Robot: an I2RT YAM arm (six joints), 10 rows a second.
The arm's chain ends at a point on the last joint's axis. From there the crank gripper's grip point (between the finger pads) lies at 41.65 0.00 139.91 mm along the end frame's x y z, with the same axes.
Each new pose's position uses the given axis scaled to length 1; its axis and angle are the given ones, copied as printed.
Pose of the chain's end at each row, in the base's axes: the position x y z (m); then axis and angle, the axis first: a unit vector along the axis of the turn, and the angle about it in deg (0 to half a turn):
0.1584, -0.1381, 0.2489, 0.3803, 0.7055, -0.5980, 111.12
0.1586, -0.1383, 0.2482, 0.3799, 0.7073, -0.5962, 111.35
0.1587, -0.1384, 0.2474, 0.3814, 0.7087, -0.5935, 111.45
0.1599, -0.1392, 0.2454, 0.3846, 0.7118, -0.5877, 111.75
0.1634, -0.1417, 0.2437, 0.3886, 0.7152, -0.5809, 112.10
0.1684, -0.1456, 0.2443, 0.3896, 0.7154, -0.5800, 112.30
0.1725, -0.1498, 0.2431, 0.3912, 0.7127, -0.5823, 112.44
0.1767, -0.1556, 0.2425, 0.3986, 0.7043, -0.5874, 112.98
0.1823, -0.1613, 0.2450, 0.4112, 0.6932, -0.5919, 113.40
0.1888, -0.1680, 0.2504, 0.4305, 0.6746, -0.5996, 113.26
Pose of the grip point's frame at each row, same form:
0.2004, -0.2761, 0.2263, 0.3803, 0.7055, -0.5980, 111.12
0.2006, -0.2761, 0.2248, 0.3799, 0.7073, -0.5962, 111.35
0.2008, -0.2761, 0.2232, 0.3814, 0.7087, -0.5935, 111.45
0.2021, -0.2765, 0.2193, 0.3846, 0.7118, -0.5877, 111.75
0.2056, -0.2786, 0.2155, 0.3886, 0.7152, -0.5809, 112.10
0.2103, -0.2825, 0.2156, 0.3896, 0.7154, -0.5800, 112.30
0.2135, -0.2870, 0.2147, 0.3912, 0.7127, -0.5823, 112.44
0.2148, -0.2937, 0.2144, 0.3986, 0.7043, -0.5874, 112.98
0.2170, -0.3003, 0.2173, 0.4112, 0.6932, -0.5919, 113.40
0.2195, -0.3084, 0.2245, 0.4305, 0.6746, -0.5996, 113.26

